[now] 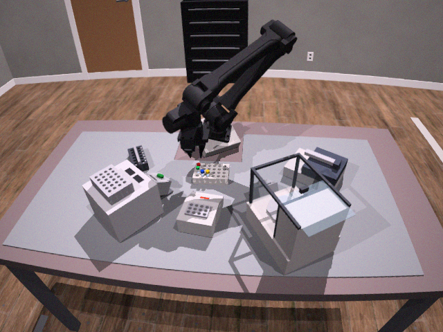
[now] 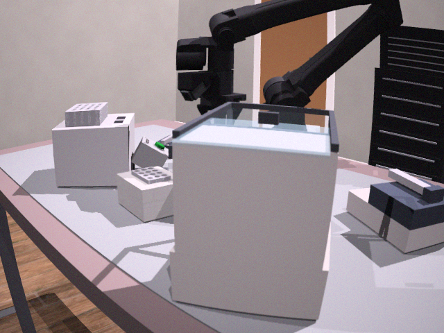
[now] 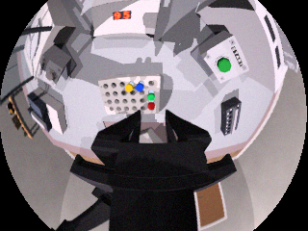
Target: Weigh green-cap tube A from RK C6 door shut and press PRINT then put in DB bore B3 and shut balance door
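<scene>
Now: the tube 2 cm behind my hand and 8 cm below it. From my hand the other things lie so: dry block (19 cm ahead, 6 cm to the left, 7 cm below); then black block (6 cm behind, 26 cm to the right, 8 cm below); then tube rack RK (1 cm behind, 5 cm to the left, 9 cm below).
</scene>
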